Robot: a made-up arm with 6 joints.
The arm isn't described. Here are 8 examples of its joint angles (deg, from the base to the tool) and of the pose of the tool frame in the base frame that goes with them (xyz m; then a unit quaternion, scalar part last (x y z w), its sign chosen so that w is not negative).
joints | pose
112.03 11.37 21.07 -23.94 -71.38 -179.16 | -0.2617 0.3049 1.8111 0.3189 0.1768 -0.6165 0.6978
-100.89 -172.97 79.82 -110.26 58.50 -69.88 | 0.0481 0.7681 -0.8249 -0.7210 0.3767 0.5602 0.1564
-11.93 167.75 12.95 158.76 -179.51 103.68 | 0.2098 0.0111 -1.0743 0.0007 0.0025 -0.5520 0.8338
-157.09 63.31 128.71 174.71 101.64 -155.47 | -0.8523 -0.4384 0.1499 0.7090 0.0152 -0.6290 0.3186
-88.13 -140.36 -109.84 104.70 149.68 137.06 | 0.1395 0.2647 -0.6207 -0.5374 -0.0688 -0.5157 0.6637
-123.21 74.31 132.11 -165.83 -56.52 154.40 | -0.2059 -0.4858 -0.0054 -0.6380 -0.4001 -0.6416 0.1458
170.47 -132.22 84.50 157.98 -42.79 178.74 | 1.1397 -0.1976 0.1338 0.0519 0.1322 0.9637 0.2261
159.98 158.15 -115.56 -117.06 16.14 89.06 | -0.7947 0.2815 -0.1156 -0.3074 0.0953 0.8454 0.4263
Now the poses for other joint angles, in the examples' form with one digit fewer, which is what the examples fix.
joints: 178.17 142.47 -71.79 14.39 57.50 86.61
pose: -1.267 -0.054 -0.469 0.630 -0.633 -0.236 0.384
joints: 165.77 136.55 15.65 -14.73 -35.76 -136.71
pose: -1.087 0.190 -1.041 -0.294 -0.801 0.140 0.503
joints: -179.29 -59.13 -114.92 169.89 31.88 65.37
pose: 0.821 -0.062 0.033 -0.449 -0.865 0.146 0.172
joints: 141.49 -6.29 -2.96 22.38 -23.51 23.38
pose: 0.214 -0.203 1.924 -0.250 0.122 -0.958 0.067
